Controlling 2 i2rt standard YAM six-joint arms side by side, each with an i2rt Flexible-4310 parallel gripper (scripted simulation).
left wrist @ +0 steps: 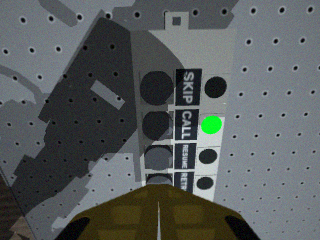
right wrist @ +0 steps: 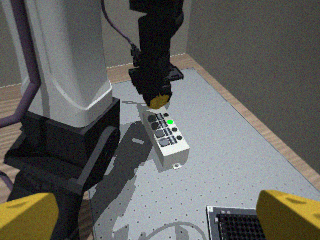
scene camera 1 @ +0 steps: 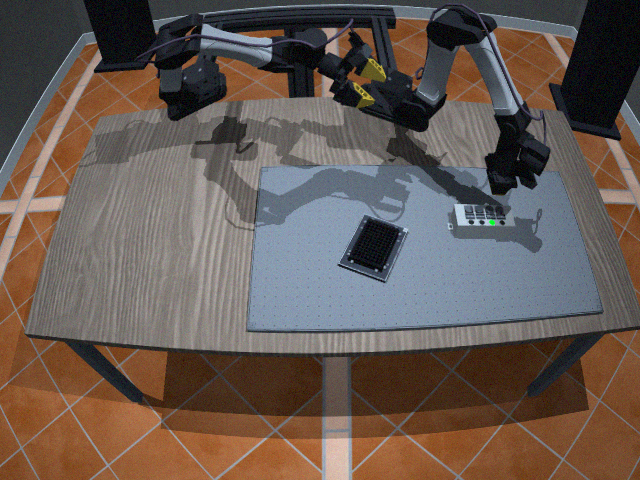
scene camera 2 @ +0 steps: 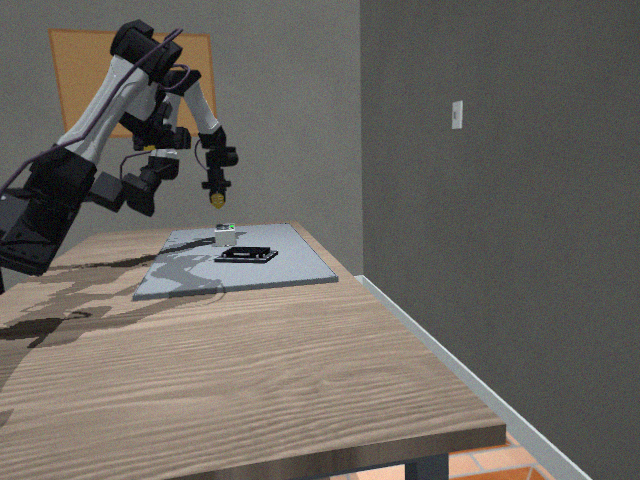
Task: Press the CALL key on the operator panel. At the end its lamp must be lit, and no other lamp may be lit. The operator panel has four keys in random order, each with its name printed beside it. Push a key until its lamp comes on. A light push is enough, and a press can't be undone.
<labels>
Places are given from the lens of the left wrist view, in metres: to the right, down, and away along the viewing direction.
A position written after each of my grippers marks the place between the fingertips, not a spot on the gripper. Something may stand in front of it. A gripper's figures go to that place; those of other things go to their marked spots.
my left gripper (left wrist: 158, 193): 0.00, 0.04, 0.09
call key (left wrist: 157, 125): 0.00, 0.00, 0.14
</labels>
